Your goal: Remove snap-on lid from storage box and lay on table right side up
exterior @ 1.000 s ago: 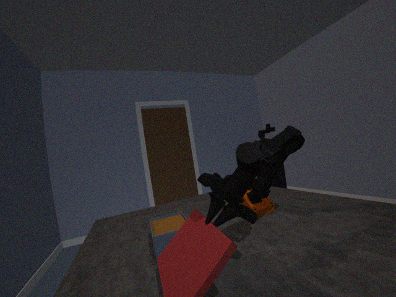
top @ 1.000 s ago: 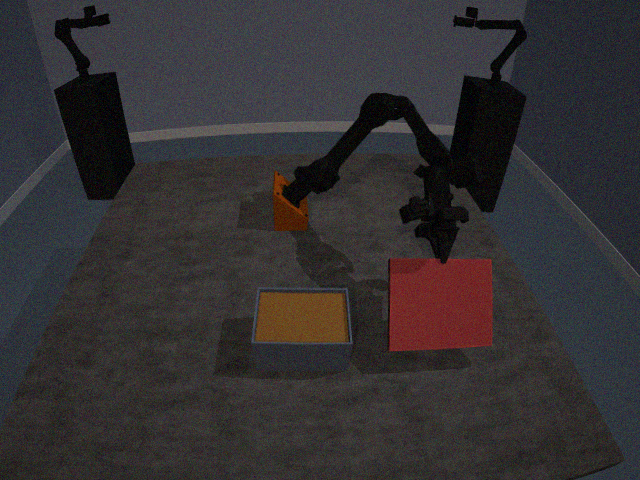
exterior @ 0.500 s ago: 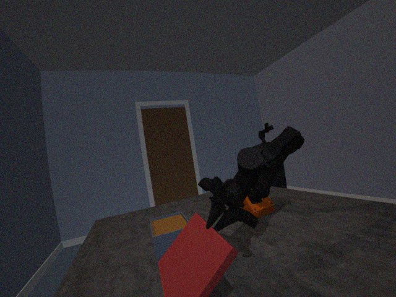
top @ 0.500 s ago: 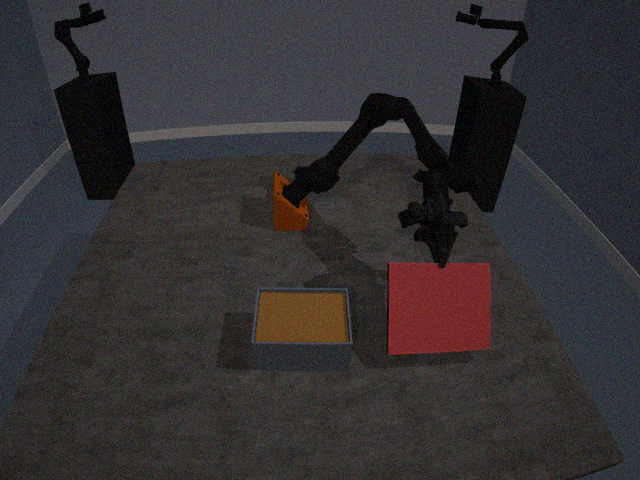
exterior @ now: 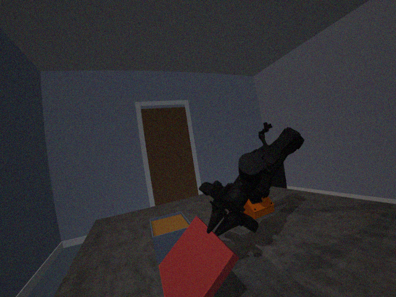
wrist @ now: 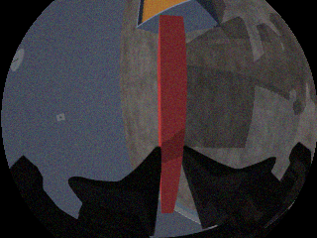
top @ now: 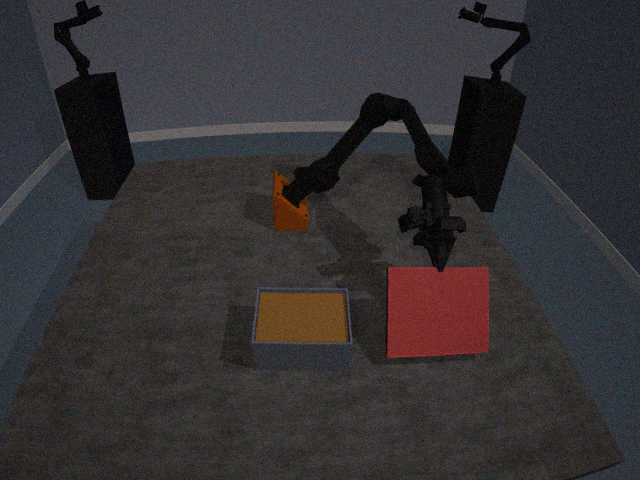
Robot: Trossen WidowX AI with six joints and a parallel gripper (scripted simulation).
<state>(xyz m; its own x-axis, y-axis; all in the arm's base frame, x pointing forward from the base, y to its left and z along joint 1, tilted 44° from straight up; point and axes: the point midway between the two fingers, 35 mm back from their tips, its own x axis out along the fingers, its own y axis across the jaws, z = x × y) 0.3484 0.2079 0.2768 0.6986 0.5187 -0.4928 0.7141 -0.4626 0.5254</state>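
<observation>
My gripper tip is 7 cm short of the red lid and 5 cm above it. Round my gripper tip: blue-grey storage box 29 cm to the right, 10 cm below, 8 cm ahead.
</observation>
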